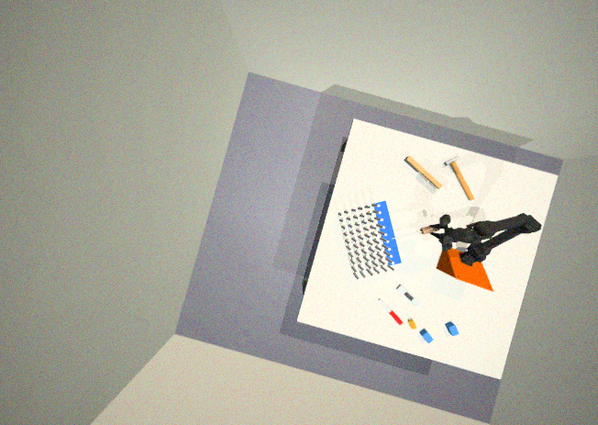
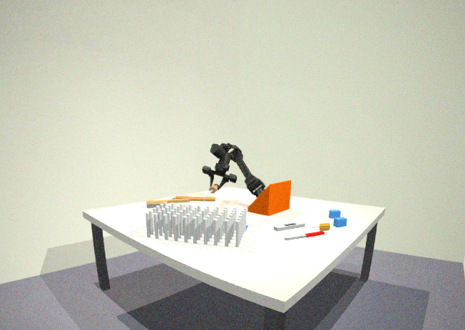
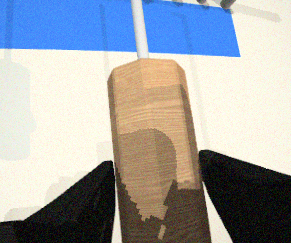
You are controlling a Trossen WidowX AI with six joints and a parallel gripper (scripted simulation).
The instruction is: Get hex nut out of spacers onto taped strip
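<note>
Now: the blue taped strip 140 mm ahead of my gripper tip, 110 mm to the left of it and 150 mm below it. Round my gripper tip: orange-handled scraper 220 mm behind, 540 mm to the left, 130 mm below; then red-handled tool 70 mm behind, 540 mm to the left, 140 mm below; then white-grey bar 130 mm behind, 410 mm to the left, 140 mm below.
</note>
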